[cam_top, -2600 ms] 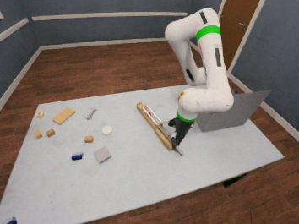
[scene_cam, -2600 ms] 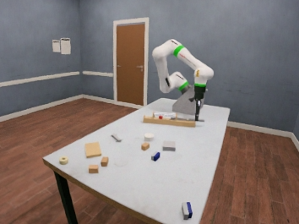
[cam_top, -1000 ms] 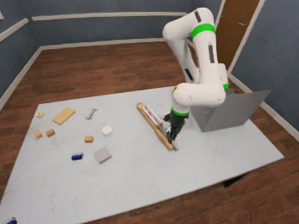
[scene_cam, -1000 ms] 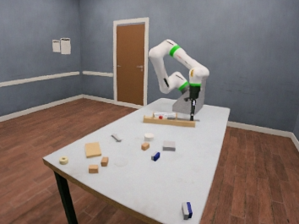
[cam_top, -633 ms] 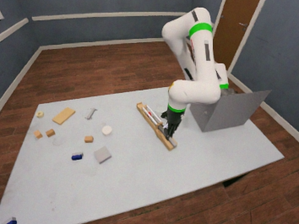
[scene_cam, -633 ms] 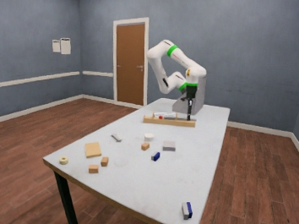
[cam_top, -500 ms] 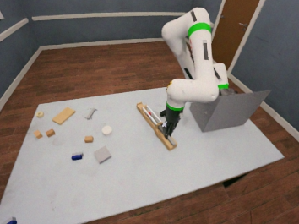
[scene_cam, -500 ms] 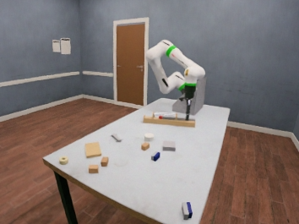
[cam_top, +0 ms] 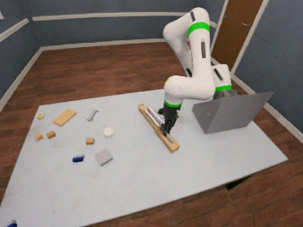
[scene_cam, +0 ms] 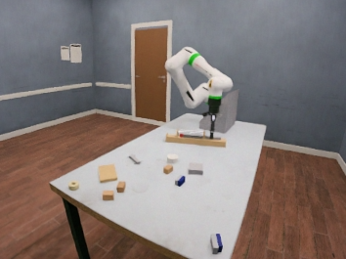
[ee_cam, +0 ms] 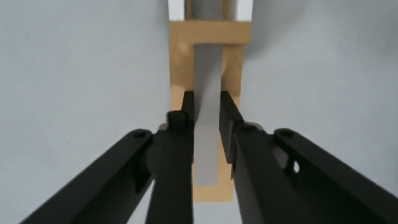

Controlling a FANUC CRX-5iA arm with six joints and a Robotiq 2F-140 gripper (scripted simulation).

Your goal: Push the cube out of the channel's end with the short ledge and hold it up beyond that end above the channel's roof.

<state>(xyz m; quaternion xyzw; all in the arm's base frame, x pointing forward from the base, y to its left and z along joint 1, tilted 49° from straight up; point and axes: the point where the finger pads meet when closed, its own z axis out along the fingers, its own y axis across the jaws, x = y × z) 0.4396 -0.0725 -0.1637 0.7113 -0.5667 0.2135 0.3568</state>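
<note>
My hand is 4 cm short of the tan channel, 15 cm to the left of it and 3 cm above it. From my hand the other things lie so: red cube 6 cm ahead, 21 cm to the right, 3 cm below; then white disc 37 cm ahead, 14 cm to the right, 7 cm below; then thin grey stick 3 cm below.
</note>
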